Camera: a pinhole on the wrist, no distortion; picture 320 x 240 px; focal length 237.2 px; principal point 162.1 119.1 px. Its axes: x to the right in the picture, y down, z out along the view. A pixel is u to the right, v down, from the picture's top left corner.
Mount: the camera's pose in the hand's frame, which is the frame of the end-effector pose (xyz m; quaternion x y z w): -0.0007 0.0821 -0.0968 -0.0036 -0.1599 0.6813 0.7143
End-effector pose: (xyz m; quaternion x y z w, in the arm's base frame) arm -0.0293 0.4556 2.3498 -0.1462 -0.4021 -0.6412 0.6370
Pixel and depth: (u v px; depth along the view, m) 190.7 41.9 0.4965
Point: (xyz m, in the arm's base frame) -0.1513 0.7269 2.6553
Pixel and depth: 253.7 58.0 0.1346
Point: 0.0490 0.5027 2.4170
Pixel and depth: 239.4 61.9 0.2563
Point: 0.0101 0.5943 2.4985
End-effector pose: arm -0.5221 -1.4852 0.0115 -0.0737 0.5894 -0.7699 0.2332
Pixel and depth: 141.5 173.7 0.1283
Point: -0.4510 -1.4815 -0.0176
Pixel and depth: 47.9 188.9 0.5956
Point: -0.1869 -1.6020 0.4634
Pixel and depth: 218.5 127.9 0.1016
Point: -0.4733 -1.4931 -0.0622
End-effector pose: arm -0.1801 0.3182 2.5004 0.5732 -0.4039 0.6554 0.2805
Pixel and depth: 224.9 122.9 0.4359
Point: -0.0663 -0.0147 2.3803
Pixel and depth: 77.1 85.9 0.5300
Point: 0.2135 0.1141 2.4977
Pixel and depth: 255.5 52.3 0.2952
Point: -0.1683 0.0576 2.4912
